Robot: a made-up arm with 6 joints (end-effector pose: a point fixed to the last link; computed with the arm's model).
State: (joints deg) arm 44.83 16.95 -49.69 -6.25 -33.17 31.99
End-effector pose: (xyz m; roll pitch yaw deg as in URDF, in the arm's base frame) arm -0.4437 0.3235 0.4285 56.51 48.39 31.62
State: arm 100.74 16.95 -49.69 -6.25 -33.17 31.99
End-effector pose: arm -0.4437 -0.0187 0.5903 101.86 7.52 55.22
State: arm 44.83 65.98 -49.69 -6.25 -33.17 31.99
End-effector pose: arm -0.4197 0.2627 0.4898 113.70 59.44 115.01
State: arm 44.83 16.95 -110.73 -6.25 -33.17 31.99
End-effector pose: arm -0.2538 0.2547 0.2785 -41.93 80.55 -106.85
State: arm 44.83 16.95 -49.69 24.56 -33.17 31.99
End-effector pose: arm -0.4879 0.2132 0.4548 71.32 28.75 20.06
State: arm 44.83 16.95 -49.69 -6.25 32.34 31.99
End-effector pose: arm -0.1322 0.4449 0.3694 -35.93 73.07 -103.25
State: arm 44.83 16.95 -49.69 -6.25 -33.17 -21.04
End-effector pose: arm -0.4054 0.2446 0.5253 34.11 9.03 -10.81
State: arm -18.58 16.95 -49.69 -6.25 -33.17 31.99
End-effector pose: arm -0.4437 0.3608 0.0058 -37.49 40.24 -42.20
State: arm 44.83 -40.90 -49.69 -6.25 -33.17 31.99
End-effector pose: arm -0.3795 0.3817 0.3700 49.80 8.67 -14.37
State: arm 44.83 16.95 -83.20 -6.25 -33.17 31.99
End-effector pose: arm -0.3190 0.3089 0.3604 51.89 72.76 4.41
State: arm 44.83 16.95 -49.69 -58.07 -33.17 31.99
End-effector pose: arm -0.4812 0.4744 0.3023 9.90 84.16 22.72
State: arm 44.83 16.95 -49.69 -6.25 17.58 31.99
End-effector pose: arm -0.2041 0.4435 0.4058 2.45 77.00 -55.60
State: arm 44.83 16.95 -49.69 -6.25 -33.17 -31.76
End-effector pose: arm -0.4119 0.2308 0.5480 33.63 0.12 -16.80
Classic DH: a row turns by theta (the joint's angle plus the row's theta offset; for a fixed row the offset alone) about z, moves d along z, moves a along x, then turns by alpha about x. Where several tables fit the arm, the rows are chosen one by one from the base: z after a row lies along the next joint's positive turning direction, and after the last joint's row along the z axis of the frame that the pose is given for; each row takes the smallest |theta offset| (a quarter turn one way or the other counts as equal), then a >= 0, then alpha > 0; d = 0 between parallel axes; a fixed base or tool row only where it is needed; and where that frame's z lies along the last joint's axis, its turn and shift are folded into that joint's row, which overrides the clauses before.
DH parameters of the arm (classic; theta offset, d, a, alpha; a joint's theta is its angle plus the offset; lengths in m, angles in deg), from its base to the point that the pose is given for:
base (fixed): 90 0.187 0 90
joint 1: -90 -0.337 0.04 -90
joint 2: 90 0.154 0.129 -90
joint 3: 90 -0.175 0.007 -90
joint 4: 0 0.147 -0.176 -90
joint 5: 90 -0.202 0.399 -90
joint 6: 0 0.171 -0.144 -90
tool (fixed): 180 0.026 0 0

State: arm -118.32 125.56 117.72 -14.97 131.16 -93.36
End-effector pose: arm 0.1720 0.2981 -0.4705 -132.19 -14.26 -14.00
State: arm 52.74 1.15 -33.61 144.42 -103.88 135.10
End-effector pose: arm -0.2743 0.5497 0.1217 40.11 -41.69 24.07
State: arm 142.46 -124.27 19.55 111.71 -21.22 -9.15
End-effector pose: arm -0.2062 0.2596 0.1819 162.56 28.74 -150.99
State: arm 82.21 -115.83 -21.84 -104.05 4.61 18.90
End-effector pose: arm 0.2612 -0.0072 0.4518 -13.48 32.36 -123.86
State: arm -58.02 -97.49 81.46 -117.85 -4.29 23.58
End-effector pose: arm 0.2191 -0.0713 0.1047 151.97 27.08 102.49
